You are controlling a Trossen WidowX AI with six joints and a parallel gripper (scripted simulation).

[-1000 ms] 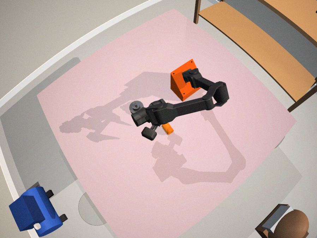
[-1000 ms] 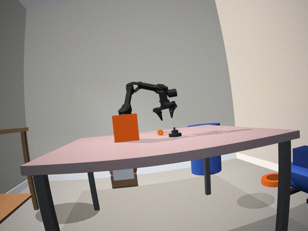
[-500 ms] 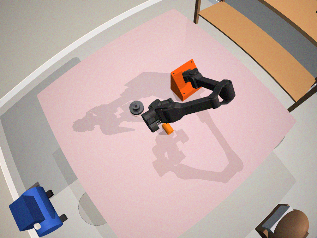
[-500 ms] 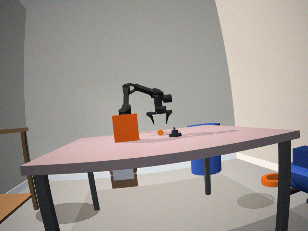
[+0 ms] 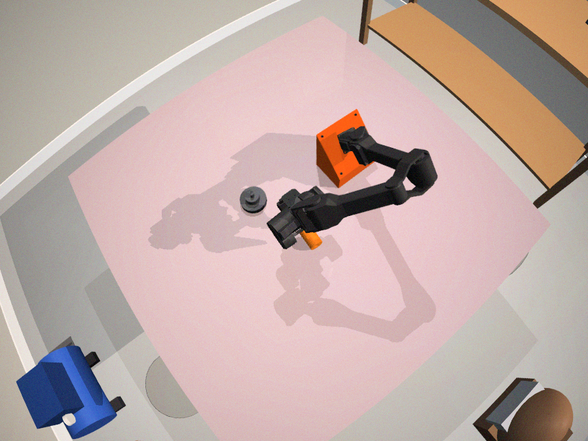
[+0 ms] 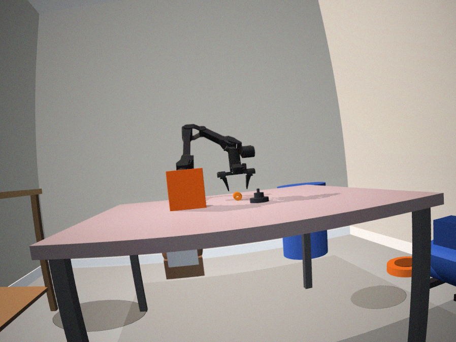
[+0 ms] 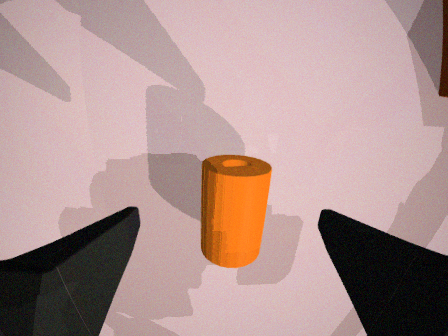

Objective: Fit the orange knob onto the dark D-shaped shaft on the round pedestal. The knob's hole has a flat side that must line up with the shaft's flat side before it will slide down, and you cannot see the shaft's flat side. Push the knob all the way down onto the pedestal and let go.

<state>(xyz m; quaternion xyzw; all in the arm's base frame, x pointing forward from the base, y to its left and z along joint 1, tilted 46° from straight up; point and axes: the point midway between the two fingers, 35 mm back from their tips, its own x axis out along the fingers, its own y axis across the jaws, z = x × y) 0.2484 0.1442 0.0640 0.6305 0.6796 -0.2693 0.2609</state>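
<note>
Now: gripper tip 3 cm above the orange knob and 1 cm to the right of it. Also, from my gripper tip: pedestal (19 cm to the right, 7 cm ahead, 2 cm below).
</note>
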